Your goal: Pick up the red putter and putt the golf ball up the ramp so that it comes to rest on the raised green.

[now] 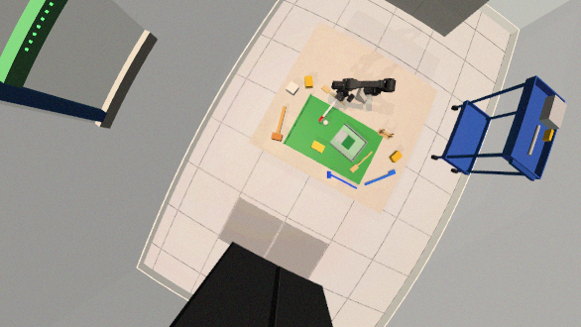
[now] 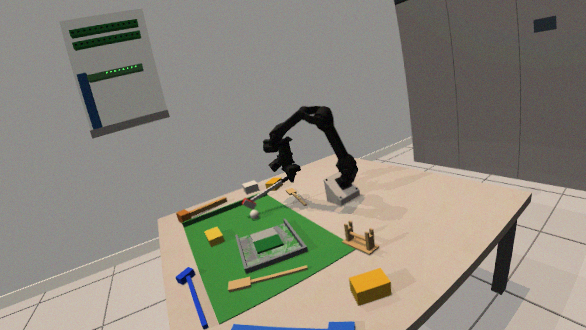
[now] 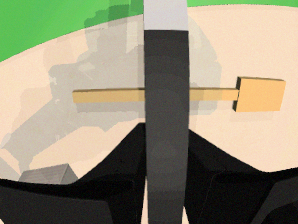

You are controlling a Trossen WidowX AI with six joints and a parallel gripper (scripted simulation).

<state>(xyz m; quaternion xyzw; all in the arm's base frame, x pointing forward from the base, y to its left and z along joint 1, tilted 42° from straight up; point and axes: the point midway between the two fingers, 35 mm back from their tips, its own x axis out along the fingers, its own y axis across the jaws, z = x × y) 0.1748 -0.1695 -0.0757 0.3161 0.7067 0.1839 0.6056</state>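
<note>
My gripper tip is 120 mm short of the red putter, 20 mm to the left of it and 10 mm above it. Round my gripper tip: white golf ball (220 mm ahead, 80 mm below); then white block (380 mm to the right, 80 mm below, 80 mm ahead); then wooden stand (500 mm to the left, 70 mm below, 70 mm ahead).
</note>
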